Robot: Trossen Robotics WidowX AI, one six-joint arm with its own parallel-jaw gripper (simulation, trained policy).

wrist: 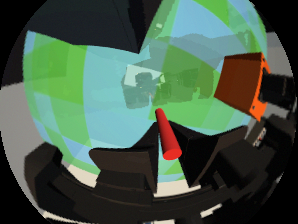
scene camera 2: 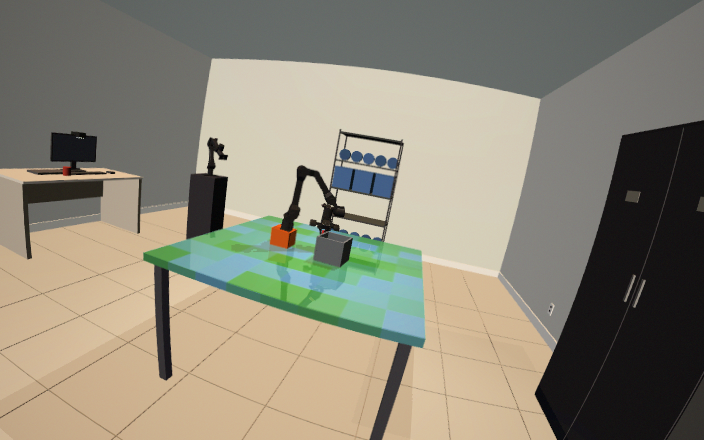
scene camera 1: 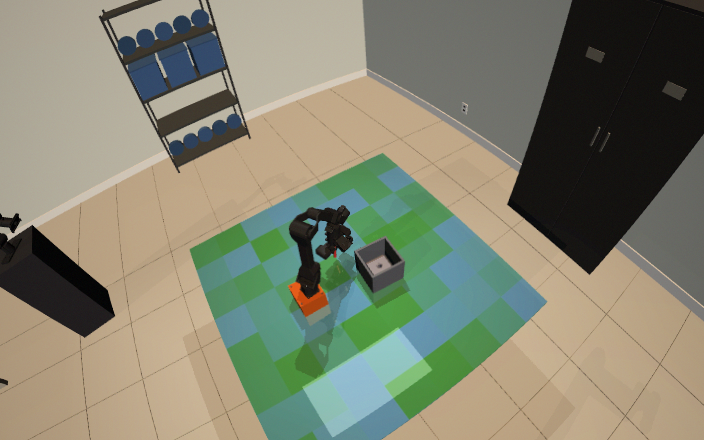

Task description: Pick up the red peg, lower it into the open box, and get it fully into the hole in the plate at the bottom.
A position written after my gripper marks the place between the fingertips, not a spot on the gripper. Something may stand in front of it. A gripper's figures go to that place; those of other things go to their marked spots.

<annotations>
My gripper (wrist: 162, 124) is 0.10 m from the lens. A red peg (wrist: 170, 149) is 0.05 m from the lens.
</annotations>
